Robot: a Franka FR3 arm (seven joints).
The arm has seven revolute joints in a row. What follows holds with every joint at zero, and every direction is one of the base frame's.
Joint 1 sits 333 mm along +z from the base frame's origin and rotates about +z.
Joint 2 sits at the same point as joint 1 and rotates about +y.
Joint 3 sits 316 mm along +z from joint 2 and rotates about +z.
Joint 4 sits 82.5 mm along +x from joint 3 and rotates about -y.
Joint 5 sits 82.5 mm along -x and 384 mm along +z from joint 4 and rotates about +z.
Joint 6 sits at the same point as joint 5 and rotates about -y.
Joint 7 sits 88 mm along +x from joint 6 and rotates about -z.
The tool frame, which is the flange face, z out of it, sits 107 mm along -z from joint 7; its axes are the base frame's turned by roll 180, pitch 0 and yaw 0 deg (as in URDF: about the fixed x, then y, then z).
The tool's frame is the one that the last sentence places.
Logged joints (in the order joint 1, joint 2, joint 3, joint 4, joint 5, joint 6, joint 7), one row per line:
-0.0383, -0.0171, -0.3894, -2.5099, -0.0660, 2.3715, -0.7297
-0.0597, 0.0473, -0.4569, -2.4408, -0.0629, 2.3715, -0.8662
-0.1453, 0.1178, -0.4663, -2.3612, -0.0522, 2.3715, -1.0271
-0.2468, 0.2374, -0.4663, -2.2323, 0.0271, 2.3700, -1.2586
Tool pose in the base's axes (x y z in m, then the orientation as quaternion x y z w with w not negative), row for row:
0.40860, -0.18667, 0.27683, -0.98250, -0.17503, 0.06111, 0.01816
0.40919, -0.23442, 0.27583, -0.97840, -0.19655, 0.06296, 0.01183
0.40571, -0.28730, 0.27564, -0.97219, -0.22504, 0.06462, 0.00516
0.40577, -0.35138, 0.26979, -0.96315, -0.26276, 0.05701, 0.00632
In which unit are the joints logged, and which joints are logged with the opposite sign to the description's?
The joints are logged in radians. Opposite sign: none.
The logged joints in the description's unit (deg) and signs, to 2 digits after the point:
-2.19, -0.98, -22.31, -143.81, -3.78, 135.88, -41.81
-3.42, 2.71, -26.18, -139.85, -3.60, 135.88, -49.63
-8.33, 6.75, -26.72, -135.29, -2.99, 135.88, -58.85
-14.14, 13.60, -26.72, -127.90, 1.55, 135.79, -72.11

